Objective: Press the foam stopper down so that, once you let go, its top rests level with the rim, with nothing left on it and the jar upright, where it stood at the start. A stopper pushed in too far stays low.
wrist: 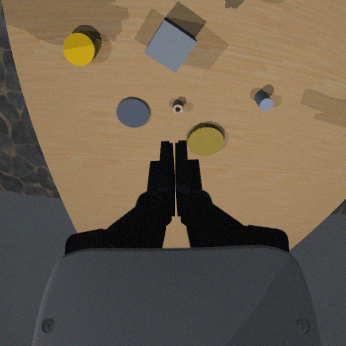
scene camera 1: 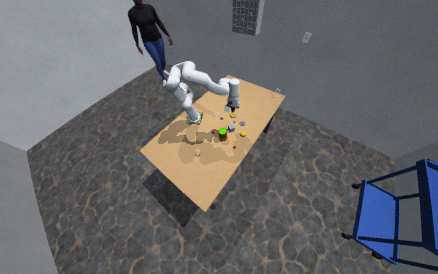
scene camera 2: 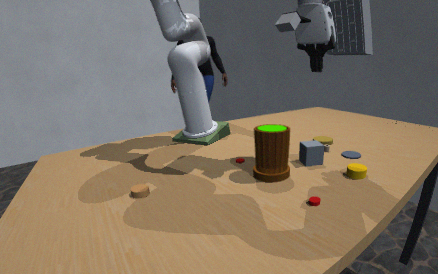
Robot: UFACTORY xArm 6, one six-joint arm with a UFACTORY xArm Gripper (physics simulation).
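The brown wooden jar [scene camera 1: 223,137] [scene camera 2: 272,152] stands upright on the table. The bright green foam stopper [scene camera 1: 222,131] [scene camera 2: 272,128] fills its mouth; in scene camera 2 its top looks about level with the rim, and nothing lies on it. Jar and stopper do not show in the wrist view. My gripper [scene camera 1: 233,110] [scene camera 2: 316,71] [wrist: 174,156] is shut and empty. It hangs high above the table, behind and to the right of the jar in scene camera 2, well apart from it.
On the table [scene camera 1: 200,177] [scene camera 2: 100,235] [wrist: 280,165] are a grey-blue cube [scene camera 2: 311,153] [wrist: 171,46], a yellow cylinder [scene camera 2: 356,171] [wrist: 79,49], a blue disc [scene camera 2: 351,155] [wrist: 133,112], an olive disc [scene camera 2: 323,140] [wrist: 205,139], red discs [scene camera 2: 314,201] [scene camera 2: 240,160] and a tan cylinder [scene camera 2: 140,191].
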